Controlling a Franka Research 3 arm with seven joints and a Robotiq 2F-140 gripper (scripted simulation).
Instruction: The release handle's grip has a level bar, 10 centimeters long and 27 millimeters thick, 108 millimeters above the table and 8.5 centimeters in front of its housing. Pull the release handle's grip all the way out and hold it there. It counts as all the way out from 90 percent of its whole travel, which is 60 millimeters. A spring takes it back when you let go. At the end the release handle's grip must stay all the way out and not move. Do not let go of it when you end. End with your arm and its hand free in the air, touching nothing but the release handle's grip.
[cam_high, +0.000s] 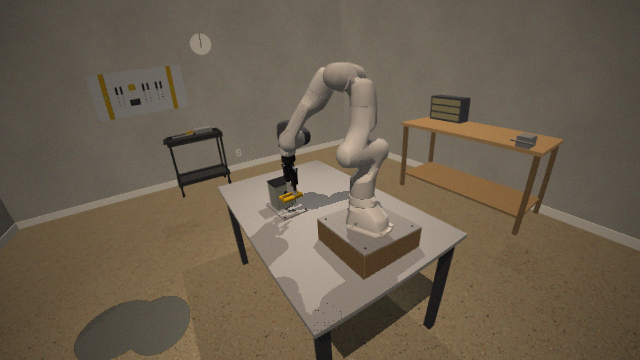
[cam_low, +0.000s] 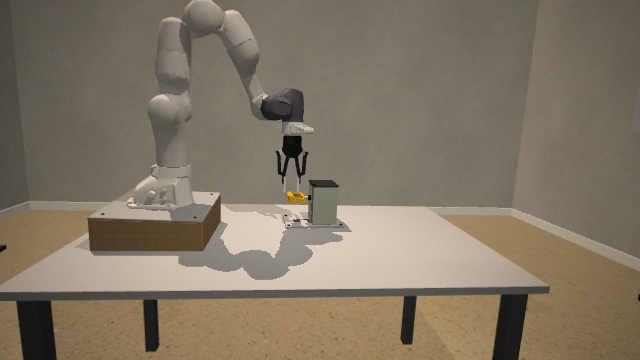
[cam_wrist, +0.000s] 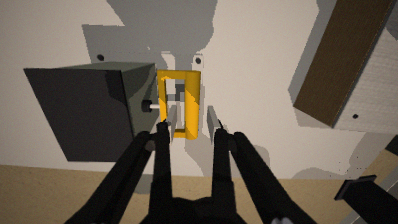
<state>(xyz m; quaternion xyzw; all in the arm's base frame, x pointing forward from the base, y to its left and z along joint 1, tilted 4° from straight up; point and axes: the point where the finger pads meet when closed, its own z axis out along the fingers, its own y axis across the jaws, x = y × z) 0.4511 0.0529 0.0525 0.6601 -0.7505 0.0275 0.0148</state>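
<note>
Now: the flat base plate 16 cm below my hand, 9 cm ahead of it and 1 cm to the right of it.
</note>
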